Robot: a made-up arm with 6 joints. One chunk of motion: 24 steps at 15 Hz.
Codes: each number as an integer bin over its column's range. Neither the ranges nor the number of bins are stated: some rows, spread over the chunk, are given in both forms.
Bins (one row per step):
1: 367 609 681 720 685 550
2: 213 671 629 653 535 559
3: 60 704 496 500 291 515
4: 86 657 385 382 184 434
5: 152 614 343 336 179 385
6: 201 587 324 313 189 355
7: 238 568 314 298 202 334
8: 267 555 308 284 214 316
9: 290 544 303 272 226 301
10: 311 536 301 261 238 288
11: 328 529 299 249 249 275
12: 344 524 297 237 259 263
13: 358 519 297 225 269 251
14: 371 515 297 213 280 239
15: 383 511 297 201 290 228
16: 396 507 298 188 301 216
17: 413 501 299 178 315 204
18: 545 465 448 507 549 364
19: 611 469 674 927 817 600
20: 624 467 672 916 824 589
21: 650 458 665 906 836 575
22: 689 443 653 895 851 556
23: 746 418 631 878 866 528
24: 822 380 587 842 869 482
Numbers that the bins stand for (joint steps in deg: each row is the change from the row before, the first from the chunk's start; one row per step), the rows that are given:
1: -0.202 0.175 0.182 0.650 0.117 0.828
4: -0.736 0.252 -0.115 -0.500 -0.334 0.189
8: -0.392 0.089 -0.192 -0.833 -0.307 -0.460
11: -0.276 0.047 -0.201 -0.953 -0.276 -0.686
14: -0.194 0.025 -0.203 -1.075 -0.248 -0.884
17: -0.115 0.002 -0.201 -1.194 -0.216 -1.077
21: 0.336 -0.066 0.166 1.283 0.253 0.966
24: 0.663 -0.191 0.088 1.066 0.283 0.454
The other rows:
2: -0.495 0.275 0.130 0.422 -0.018 0.878
3: -0.786 0.328 -0.004 -0.098 -0.238 0.635
5: -0.611 0.183 -0.157 -0.656 -0.339 -0.080
6: -0.518 0.140 -0.176 -0.735 -0.330 -0.246
7: -0.447 0.110 -0.186 -0.786 -0.318 -0.361
9: -0.348 0.071 -0.197 -0.874 -0.296 -0.543
10: -0.309 0.058 -0.199 -0.912 -0.286 -0.614
12: -0.246 0.039 -0.203 -0.993 -0.267 -0.752
13: -0.219 0.031 -0.203 -1.034 -0.258 -0.818
15: -0.172 0.018 -0.203 -1.116 -0.239 -0.945
16: -0.147 0.012 -0.202 -1.160 -0.229 -1.011
18: 0.137 -0.055 -0.052 -0.074 -0.005 -0.196
19: 0.262 -0.049 0.175 1.355 0.236 1.103
20: 0.287 -0.052 0.173 1.318 0.242 1.043
22: 0.410 -0.090 0.154 1.246 0.267 0.861
23: 0.519 -0.131 0.132 1.188 0.280 0.707

